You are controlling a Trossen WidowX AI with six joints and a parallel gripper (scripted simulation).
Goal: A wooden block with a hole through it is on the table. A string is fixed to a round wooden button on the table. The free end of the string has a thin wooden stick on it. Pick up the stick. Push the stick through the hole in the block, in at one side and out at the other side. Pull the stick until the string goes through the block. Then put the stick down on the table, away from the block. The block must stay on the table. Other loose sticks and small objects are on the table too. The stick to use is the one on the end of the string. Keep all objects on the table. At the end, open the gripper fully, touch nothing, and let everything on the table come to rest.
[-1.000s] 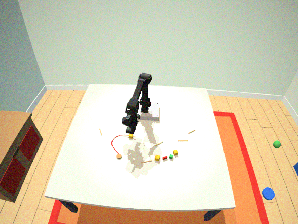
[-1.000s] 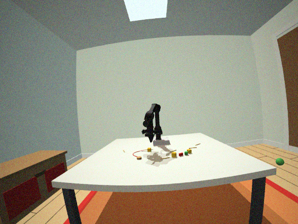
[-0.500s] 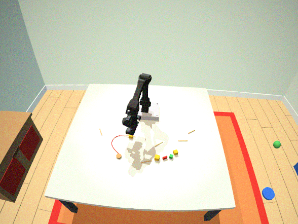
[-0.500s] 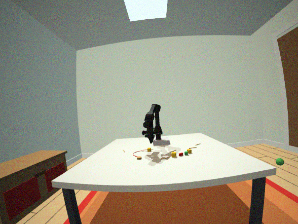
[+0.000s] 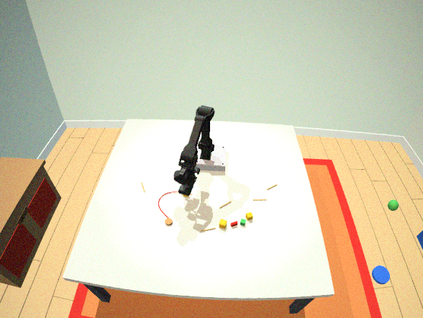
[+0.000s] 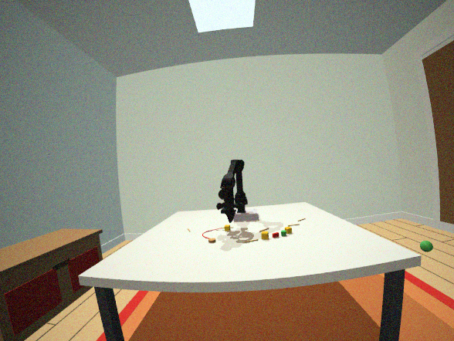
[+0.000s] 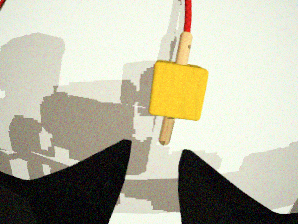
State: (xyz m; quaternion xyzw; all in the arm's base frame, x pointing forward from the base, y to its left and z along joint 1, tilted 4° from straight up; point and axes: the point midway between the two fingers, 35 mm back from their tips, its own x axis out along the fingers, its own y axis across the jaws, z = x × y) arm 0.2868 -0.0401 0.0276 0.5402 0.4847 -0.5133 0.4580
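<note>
My gripper tip is 10 mm past the yellow block, 30 mm to the left of it and 40 mm above it. The rest, counted from my gripper tip: thin wooden stick 10 mm behind, 40 mm to the right, 40 mm below; then red block 150 mm ahead, 260 mm to the left, 40 mm below; then round wooden button 190 mm ahead, 80 mm to the right, 50 mm below.
</note>
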